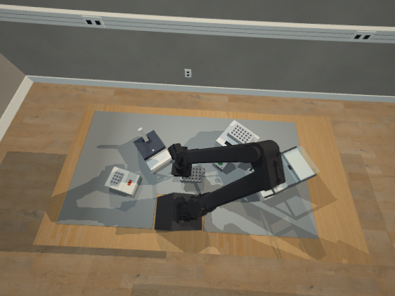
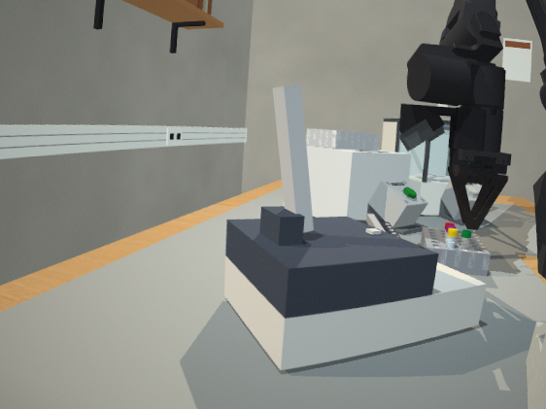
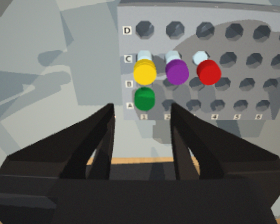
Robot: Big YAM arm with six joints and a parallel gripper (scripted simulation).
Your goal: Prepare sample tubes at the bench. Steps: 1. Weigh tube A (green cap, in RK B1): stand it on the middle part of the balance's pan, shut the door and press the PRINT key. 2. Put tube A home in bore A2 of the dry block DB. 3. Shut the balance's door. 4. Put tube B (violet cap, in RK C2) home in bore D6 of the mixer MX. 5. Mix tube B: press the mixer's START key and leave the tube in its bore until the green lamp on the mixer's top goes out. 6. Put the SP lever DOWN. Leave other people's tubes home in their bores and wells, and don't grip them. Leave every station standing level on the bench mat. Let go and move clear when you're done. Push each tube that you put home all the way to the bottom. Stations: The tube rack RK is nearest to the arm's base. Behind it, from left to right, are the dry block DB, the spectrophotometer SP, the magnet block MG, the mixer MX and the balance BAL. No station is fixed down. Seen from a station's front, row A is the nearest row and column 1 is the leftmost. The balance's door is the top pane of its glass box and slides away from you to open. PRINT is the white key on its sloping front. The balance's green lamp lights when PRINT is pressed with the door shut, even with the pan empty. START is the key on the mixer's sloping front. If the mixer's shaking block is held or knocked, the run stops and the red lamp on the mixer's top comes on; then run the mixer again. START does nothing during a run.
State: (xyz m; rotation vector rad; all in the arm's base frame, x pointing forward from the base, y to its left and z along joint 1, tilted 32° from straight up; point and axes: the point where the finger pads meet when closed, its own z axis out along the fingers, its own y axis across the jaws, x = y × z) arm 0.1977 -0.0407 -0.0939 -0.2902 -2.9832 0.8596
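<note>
Right now the violet-capped tube B is 40 mm below my hand, 20 mm to the right of it and 20 mm ahead of it. Round my hand: rack RK (50 mm to the right, 50 mm below); then magnet block (120 mm ahead, 50 mm below, 40 mm to the right); then green start key (220 mm to the right, 40 mm ahead).
</note>
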